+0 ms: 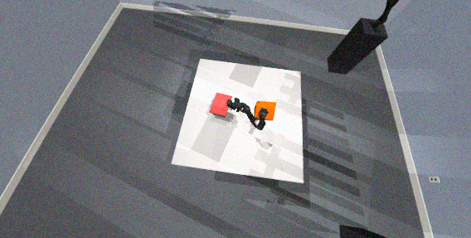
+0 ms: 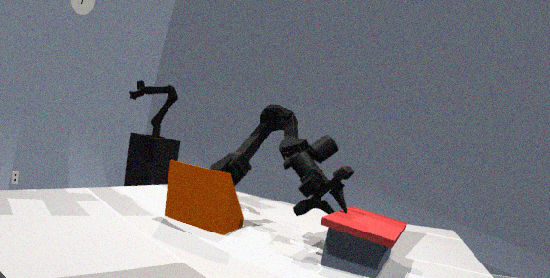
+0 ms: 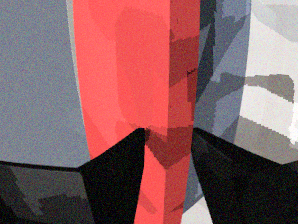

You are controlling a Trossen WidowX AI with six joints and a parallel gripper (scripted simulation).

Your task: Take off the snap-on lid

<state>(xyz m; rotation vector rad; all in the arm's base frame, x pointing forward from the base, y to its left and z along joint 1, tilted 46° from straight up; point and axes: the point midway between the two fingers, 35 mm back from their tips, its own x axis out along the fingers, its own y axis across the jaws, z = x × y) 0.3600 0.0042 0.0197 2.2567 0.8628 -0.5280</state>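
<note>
Now: the red lid 80 mm ahead of my gripper tip and 10 mm to the right of it. Also, from my gripper tip: storage box (70 mm ahead, 60 mm below, 10 mm to the right).
</note>
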